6 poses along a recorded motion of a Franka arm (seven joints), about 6.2 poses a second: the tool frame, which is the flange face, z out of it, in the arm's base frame.
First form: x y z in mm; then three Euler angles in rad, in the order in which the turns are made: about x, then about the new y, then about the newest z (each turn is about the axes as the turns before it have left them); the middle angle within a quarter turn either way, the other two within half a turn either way.
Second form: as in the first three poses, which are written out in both.
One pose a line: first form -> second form
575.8 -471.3 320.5 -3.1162 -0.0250 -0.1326 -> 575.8 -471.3 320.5; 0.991 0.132 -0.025; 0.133 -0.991 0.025; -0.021 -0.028 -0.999
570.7 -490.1 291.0 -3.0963 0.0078 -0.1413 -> 570.7 -490.1 291.0; 0.990 0.141 0.008; 0.140 -0.989 0.045; 0.014 -0.044 -0.999
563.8 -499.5 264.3 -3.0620 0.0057 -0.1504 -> 563.8 -499.5 264.3; 0.989 0.150 0.006; 0.149 -0.986 0.080; 0.018 -0.078 -0.997
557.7 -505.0 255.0 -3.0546 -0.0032 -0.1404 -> 557.7 -505.0 255.0; 0.990 0.140 -0.003; 0.140 -0.986 0.087; 0.009 -0.086 -0.996
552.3 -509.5 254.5 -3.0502 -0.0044 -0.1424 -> 552.3 -509.5 254.5; 0.990 0.142 -0.004; 0.142 -0.986 0.091; 0.009 -0.091 -0.996
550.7 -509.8 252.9 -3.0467 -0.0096 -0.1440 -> 550.7 -509.8 252.9; 0.990 0.143 -0.010; 0.144 -0.985 0.095; 0.004 -0.095 -0.995
